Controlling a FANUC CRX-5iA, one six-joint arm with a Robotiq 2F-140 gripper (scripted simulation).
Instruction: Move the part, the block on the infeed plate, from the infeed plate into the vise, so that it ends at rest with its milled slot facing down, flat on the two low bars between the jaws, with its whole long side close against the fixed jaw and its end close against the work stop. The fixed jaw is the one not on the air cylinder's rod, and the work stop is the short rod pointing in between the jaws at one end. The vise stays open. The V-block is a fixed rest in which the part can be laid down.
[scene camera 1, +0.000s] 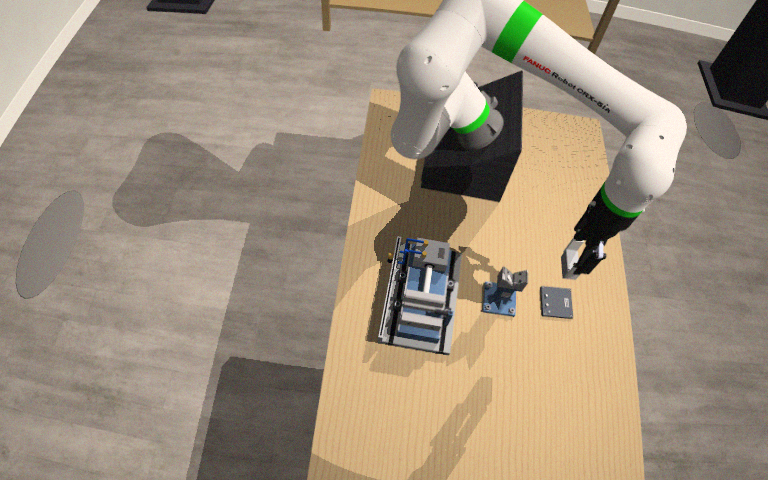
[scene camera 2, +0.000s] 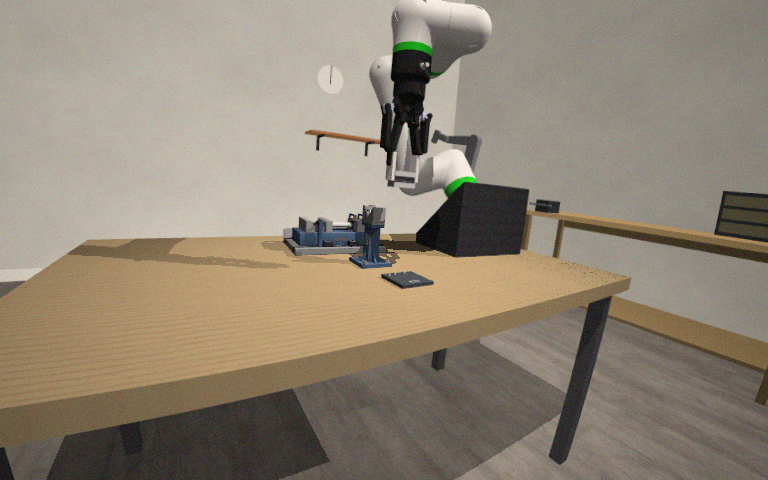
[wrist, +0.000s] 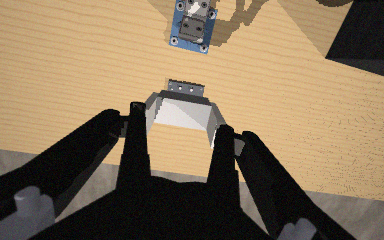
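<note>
Dark infeed plate (scene camera 1: 556, 296), visible. Part (wrist: 172, 108), visible. Gripper (scene camera 2: 401, 181), visible; scene camera 1 (scene camera 1: 569, 265) and wrist view (wrist: 183, 108) show it too.
</note>
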